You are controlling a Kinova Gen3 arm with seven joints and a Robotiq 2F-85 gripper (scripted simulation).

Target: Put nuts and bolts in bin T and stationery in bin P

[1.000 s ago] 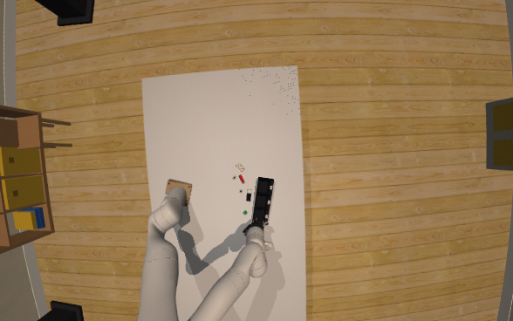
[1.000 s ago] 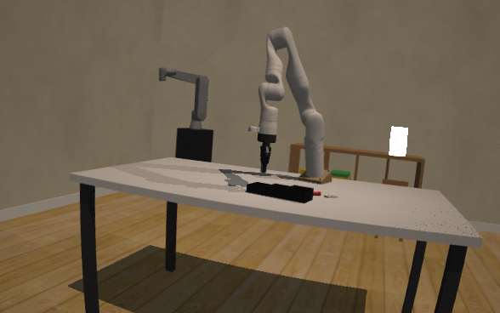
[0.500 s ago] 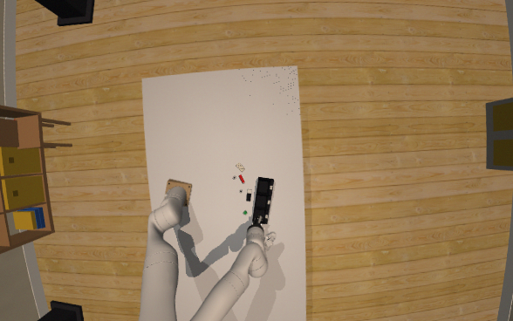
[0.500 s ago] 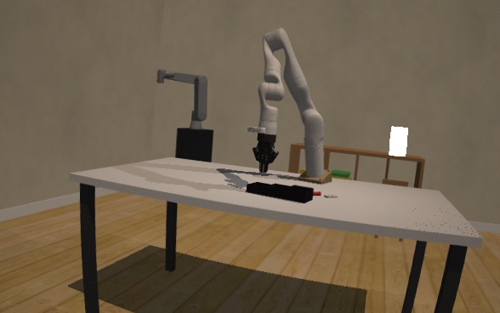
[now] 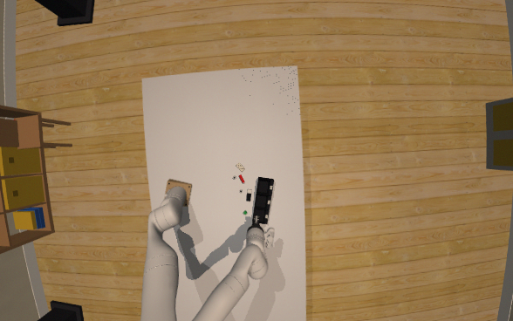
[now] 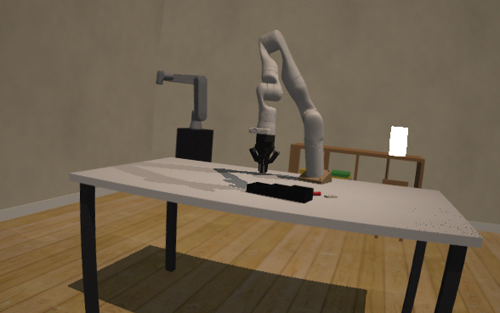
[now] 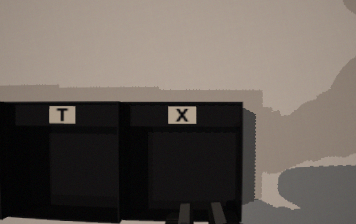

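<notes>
The black double bin is 40 mm ahead of my hand, 90 mm to the left of it and 70 mm below it. From my hand the other things lie so: black eraser 40 mm behind, 120 mm to the left, 90 mm below; red battery 90 mm behind, 210 mm to the left, 90 mm below; green die 60 mm behind, 20 mm to the left, 90 mm below.
</notes>
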